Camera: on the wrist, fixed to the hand. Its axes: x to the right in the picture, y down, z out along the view.
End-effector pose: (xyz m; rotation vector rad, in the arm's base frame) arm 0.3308 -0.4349 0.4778 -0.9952 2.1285 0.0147
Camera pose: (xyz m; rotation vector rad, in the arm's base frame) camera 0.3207 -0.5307 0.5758 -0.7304 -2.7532 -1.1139
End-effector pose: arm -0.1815 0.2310 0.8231 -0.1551 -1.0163 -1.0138
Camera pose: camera -0.1822 0.1233 0.7378 -0.8785 0.0651 0.2054
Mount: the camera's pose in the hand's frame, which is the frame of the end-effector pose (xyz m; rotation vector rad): 0.0026 -0.0885 -0.1051 -0.5080 0.5419 1.5743
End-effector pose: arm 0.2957 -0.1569 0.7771 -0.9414 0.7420 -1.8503
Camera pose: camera 0.1668 -0.1117 0.7925 0.0898 1.6604 -0.4406
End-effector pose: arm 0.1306 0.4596 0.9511 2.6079 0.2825 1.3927
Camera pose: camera 0.0368 0.5523 0.9897 -1.4795 1.8608 -1.7484
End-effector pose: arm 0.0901 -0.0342 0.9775 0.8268 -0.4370 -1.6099
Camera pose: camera 0.1041 -0.0003 0.8451 0.2635 -0.1421 0.0172
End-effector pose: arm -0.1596 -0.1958 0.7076 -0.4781 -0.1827 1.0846
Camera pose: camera -0.0482 -0.2568 0.6551 -1.4660 0.5252 2.3768
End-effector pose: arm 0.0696 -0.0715 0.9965 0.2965 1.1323 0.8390
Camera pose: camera 0.0158 -0.1492 0.8967 0.5442 0.9714 2.6662
